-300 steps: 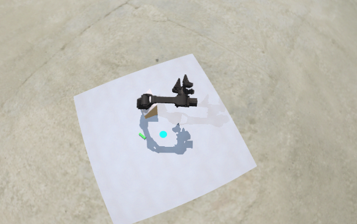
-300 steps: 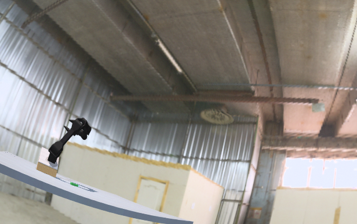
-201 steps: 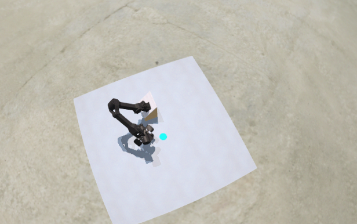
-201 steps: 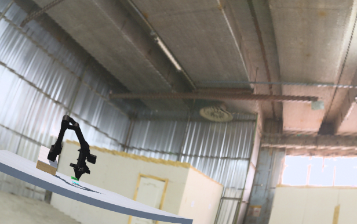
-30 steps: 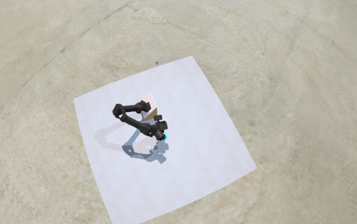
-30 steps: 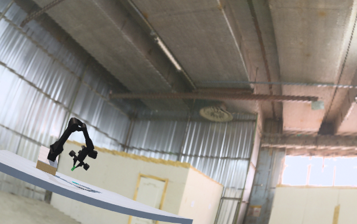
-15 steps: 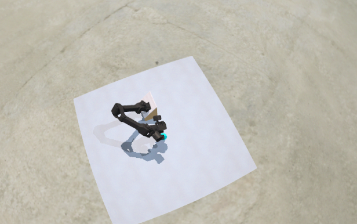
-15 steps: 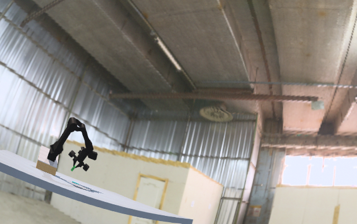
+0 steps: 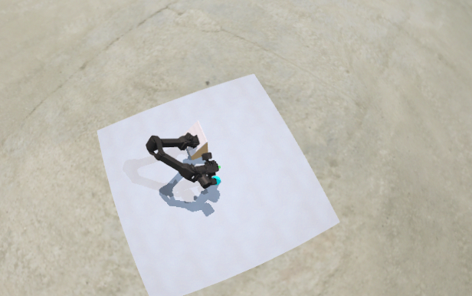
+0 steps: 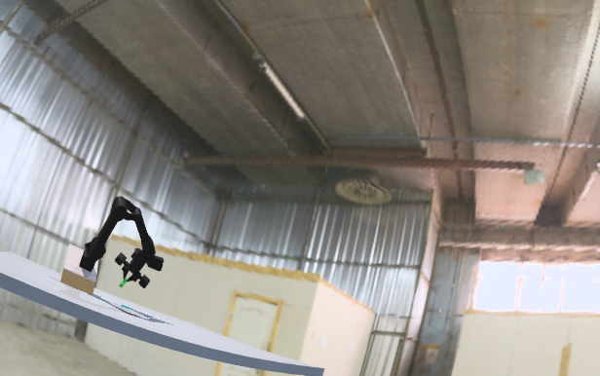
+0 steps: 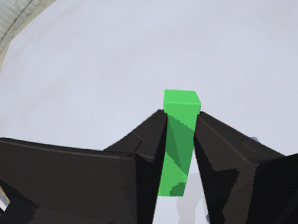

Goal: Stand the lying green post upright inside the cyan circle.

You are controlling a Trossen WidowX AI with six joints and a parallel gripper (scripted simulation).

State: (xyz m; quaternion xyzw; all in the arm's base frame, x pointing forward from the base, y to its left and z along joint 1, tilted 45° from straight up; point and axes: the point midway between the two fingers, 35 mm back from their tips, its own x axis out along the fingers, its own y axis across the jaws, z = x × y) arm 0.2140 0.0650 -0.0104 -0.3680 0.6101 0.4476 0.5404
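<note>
The cyan circle is 3 cm ahead of my gripper tip, 3 cm to the right of it and 12 cm below it. The rest, counted from my gripper tip: green post 1 cm behind, 1 cm to the right, 1 cm below.
</note>
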